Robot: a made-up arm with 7 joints. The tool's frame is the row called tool. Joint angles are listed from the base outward.
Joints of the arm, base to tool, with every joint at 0 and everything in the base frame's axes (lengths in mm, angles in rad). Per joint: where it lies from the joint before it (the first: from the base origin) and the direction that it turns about. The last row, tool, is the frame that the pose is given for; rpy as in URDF.
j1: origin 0 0 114 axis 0 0 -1
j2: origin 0 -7 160 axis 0 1 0
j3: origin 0 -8 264 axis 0 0 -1
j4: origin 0 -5 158 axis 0 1 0
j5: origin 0 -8 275 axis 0 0 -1
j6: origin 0 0 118 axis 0 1 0
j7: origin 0 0 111 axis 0 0 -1
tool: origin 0 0 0 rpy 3.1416 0 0
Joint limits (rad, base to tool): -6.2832..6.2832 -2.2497..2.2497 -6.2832..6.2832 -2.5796..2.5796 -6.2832..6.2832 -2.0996..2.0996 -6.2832..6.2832
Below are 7 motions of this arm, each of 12 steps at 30 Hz.
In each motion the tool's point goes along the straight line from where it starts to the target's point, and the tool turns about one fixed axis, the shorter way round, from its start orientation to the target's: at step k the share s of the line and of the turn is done. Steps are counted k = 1, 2, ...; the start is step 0. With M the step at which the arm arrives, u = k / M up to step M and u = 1 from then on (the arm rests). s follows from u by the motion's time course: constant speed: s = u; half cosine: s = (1 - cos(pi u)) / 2; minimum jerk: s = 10 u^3 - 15 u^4 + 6 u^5.
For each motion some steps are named. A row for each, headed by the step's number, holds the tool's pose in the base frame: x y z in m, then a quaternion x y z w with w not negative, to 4 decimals.
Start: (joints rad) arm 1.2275 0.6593 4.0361 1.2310 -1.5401 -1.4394 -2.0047
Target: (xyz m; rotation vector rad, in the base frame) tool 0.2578 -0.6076 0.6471 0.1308 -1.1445 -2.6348
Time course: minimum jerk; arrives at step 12
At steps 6, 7, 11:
6: 0.3375 -0.3513 0.7263 0.1506 -0.4700 -0.7876 0.3689
7: 0.3130 -0.4300 0.7020 0.1192 -0.4510 -0.8325 0.2989
11: 0.2586 -0.6050 0.6479 0.0462 -0.3954 -0.9073 0.1351

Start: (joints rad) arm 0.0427 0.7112 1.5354 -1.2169 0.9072 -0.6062 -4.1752
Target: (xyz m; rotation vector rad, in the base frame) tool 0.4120 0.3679 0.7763 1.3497 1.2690 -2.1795
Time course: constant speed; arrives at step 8
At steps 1, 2, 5, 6, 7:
1: 0.3976 0.4286 0.6920 0.3166 0.5025 -0.7922 0.1403
2: 0.3996 0.4199 0.7040 0.3388 0.4943 -0.7881 0.1405
5: 0.4058 0.3939 0.7402 0.4040 0.4680 -0.7733 0.1407
6: 0.4079 0.3852 0.7522 0.4253 0.4587 -0.7674 0.1406
7: 0.4099 0.3766 0.7643 0.4464 0.4491 -0.7611 0.1404

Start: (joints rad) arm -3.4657 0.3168 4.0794 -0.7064 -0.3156 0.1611 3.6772
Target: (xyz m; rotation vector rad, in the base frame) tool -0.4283 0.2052 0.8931 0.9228 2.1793 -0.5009
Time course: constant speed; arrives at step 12
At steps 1, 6, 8, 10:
1: -0.4913 0.1186 0.9811 0.4127 0.8322 0.0094 0.3702
6: -0.4626 0.1580 0.9411 0.3895 0.8417 -0.0834 0.3646
8: -0.4512 0.1737 0.9251 0.3792 0.8433 -0.1204 0.3614
10: -0.4397 0.1895 0.9091 0.3683 0.8436 -0.1572 0.3577

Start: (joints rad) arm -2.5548 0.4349 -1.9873 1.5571 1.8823 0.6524 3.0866
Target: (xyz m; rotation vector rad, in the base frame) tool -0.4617 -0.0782 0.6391 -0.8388 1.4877 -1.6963
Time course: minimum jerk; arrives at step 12
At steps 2, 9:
2: -0.3216 -0.3280 0.7303 -0.6937 0.2418 -0.3672 0.5705
9: -0.4467 -0.1050 0.6489 -0.3737 0.5496 -0.6372 0.3902

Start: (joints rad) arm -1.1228 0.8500 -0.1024 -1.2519 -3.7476 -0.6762 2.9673
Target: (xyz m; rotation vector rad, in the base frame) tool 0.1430 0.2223 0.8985 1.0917 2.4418 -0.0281
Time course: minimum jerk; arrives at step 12
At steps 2, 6, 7, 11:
2: 0.1099 0.1519 1.0123 0.5677 0.8057 -0.0460 0.1630
6: 0.1259 0.1858 0.9575 0.4881 0.8498 -0.0289 0.1969
7: 0.1311 0.1970 0.9394 0.4607 0.8626 -0.0232 0.2077
11: 0.1428 0.2219 0.8991 0.3980 0.8878 -0.0104 0.2309

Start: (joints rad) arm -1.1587 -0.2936 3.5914 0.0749 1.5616 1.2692 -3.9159
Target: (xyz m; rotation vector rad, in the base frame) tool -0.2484 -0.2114 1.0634 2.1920 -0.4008 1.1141
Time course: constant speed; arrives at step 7
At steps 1, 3, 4, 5, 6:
1: -0.1959 -0.1695 1.0870 0.8257 -0.1372 0.4586 0.2984
3: -0.2134 -0.1834 1.0791 0.8286 -0.1423 0.4471 0.3055
4: -0.2222 -0.1904 1.0752 0.8299 -0.1449 0.4413 0.3090
5: -0.2309 -0.1974 1.0713 0.8313 -0.1474 0.4355 0.3125
6: -0.2397 -0.2044 1.0673 0.8325 -0.1499 0.4296 0.3160

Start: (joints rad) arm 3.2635 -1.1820 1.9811 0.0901 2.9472 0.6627 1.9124
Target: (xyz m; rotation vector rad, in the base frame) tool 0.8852 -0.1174 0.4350 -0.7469 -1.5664 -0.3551
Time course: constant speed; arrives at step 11
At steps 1, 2, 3, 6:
1: 0.8406 -0.1194 0.5887 -0.4151 -0.7230 -0.1216 0.5387
2: 0.8451 -0.1192 0.5734 -0.4066 -0.7198 -0.1251 0.5486
3: 0.8495 -0.1190 0.5580 -0.3980 -0.7164 -0.1286 0.5584
6: 0.8629 -0.1184 0.5119 -0.3717 -0.7056 -0.1388 0.5871

